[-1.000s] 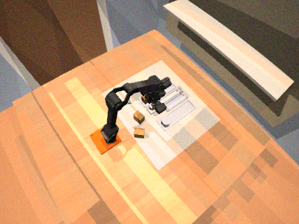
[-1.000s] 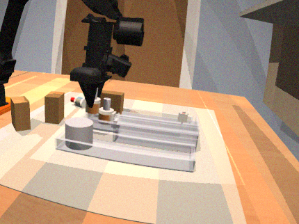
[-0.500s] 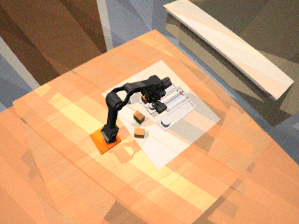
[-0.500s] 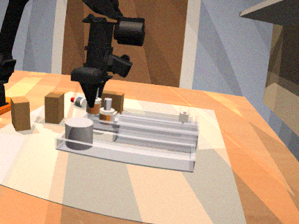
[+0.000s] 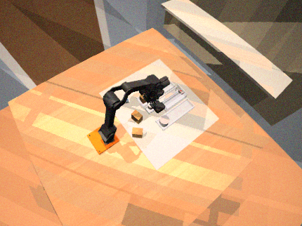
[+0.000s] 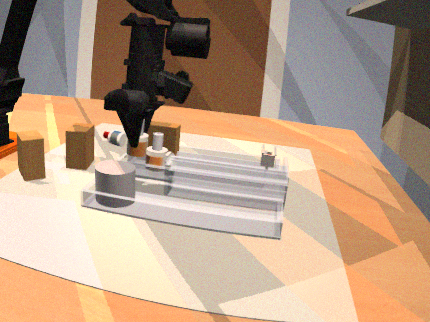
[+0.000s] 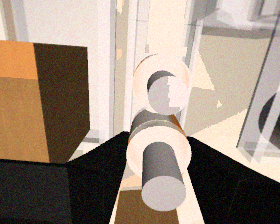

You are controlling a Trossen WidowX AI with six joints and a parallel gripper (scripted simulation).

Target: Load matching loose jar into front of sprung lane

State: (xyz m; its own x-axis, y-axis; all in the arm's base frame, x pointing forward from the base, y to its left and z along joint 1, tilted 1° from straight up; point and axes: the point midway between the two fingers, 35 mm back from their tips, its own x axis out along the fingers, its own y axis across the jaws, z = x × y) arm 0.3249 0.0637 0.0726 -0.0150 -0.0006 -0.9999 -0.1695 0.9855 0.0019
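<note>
The wide grey cylinder lies 12 cm to the right of my gripper tip, 3 cm ahead of it and 2 cm below it.
</note>
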